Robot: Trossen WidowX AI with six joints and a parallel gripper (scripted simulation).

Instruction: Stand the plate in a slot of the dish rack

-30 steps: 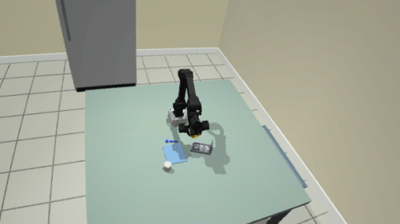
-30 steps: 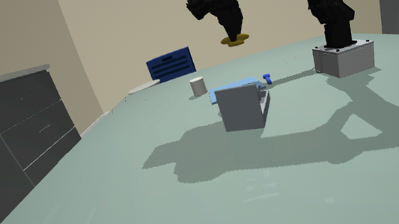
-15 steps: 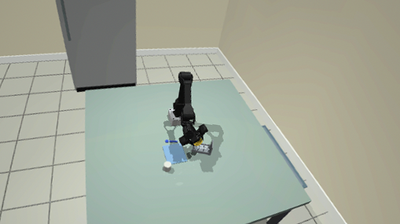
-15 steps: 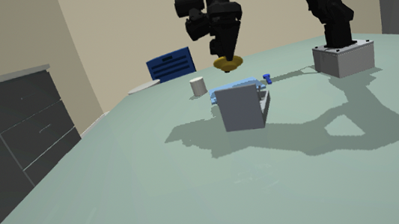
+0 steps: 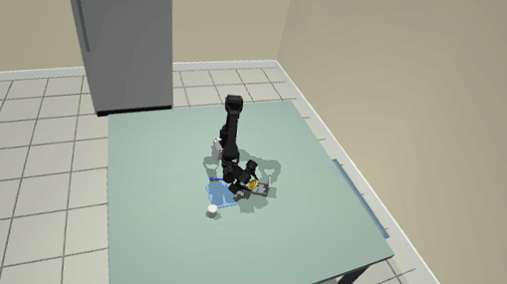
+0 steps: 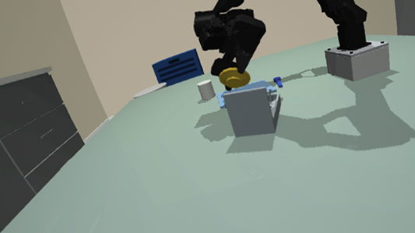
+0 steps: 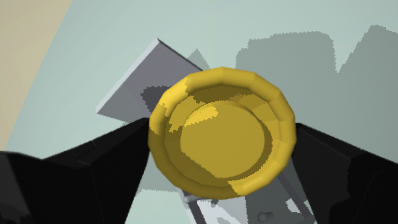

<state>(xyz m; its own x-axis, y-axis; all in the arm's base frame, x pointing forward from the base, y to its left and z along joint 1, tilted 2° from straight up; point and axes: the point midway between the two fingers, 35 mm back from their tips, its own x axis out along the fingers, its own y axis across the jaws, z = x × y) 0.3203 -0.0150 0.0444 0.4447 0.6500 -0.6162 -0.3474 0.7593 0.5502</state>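
Right now the grey dish rack is 20 mm behind my gripper tip, 30 mm to the left of it and 50 mm below it. Round my gripper tip: small blue utensil (160 mm behind, 140 mm to the right, 70 mm below); then white cup (40 mm ahead, 240 mm to the right, 50 mm below); then yellow plate (right at my gripper tip).
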